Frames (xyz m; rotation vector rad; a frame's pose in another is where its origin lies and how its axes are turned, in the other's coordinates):
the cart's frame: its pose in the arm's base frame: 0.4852 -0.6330 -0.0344 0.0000 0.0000 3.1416
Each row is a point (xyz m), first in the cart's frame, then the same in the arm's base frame.
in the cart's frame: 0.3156 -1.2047 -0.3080
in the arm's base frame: 0.1696 0.5717 -0.3424
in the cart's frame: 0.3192 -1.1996 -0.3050
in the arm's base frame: 0.1660 0.5666 -0.3394
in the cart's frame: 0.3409 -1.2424 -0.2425
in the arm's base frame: 0.1443 0.6094 -0.2769
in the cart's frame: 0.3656 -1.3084 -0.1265
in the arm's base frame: 0.1196 0.6754 -0.1609
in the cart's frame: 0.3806 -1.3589 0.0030
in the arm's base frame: 0.1046 0.7259 -0.0314
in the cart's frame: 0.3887 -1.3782 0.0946
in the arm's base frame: 0.0965 0.7452 0.0602
